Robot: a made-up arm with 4 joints. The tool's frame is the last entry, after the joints.
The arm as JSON. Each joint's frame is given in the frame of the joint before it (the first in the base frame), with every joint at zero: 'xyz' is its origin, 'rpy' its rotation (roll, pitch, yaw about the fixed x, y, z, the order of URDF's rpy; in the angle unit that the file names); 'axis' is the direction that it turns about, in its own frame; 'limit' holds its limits. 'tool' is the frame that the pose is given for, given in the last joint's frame.
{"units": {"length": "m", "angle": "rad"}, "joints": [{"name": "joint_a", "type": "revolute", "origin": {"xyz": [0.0, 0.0, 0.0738], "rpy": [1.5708, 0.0, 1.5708]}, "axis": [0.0, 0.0, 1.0], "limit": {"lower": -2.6, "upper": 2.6}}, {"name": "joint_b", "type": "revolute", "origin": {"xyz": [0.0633, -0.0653, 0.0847], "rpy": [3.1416, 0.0, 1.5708]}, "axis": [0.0, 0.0, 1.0], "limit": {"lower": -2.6, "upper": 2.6}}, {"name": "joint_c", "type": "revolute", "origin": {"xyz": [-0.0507, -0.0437, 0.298], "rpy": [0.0, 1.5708, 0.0]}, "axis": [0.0, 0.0, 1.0], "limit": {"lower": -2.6, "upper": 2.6}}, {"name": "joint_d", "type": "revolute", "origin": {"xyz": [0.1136, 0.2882, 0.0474], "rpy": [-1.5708, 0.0, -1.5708]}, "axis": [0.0, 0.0, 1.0], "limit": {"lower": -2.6, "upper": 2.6}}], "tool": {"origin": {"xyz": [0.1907, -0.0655, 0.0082], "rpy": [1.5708, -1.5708, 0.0]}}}
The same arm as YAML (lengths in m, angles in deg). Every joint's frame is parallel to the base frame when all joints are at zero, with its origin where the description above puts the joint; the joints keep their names.
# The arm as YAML. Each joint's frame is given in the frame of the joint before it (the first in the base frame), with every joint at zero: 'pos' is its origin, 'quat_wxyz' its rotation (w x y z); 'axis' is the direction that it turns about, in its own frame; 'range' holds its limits. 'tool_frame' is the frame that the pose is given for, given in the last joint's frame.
length_unit: m
angle_unit: deg
joints:
  - joint: joint_a
    pos: [0.0, 0.0, 0.0738]
    quat_wxyz: [1.0, 0.0, 0.0, 0.0]
    axis: [1.0, 0.0, 0.0]
    range: [-148.97, 148.97]
  - joint: joint_b
    pos: [0.0847, 0.0633, -0.0653]
    quat_wxyz: [1.0, 0.0, 0.0, 0.0]
    axis: [-1.0, 0.0, 0.0]
    range: [-148.97, 148.97]
  - joint: joint_c
    pos: [-0.298, -0.0437, -0.0507]
    quat_wxyz: [1.0, 0.0, 0.0, 0.0]
    axis: [0.0, 0.0, 1.0]
    range: [-148.97, 148.97]
  - joint: joint_d
    pos: [0.1136, 0.2882, 0.0474]
    quat_wxyz: [1.0, 0.0, 0.0, 0.0]
    axis: [1.0, 0.0, 0.0]
    range: [-148.97, 148.97]
tool_frame:
  pos: [0.0082, -0.1907, 0.0655]
  quat_wxyz: [1.0, 0.000004, 0.000006, 0.000006]

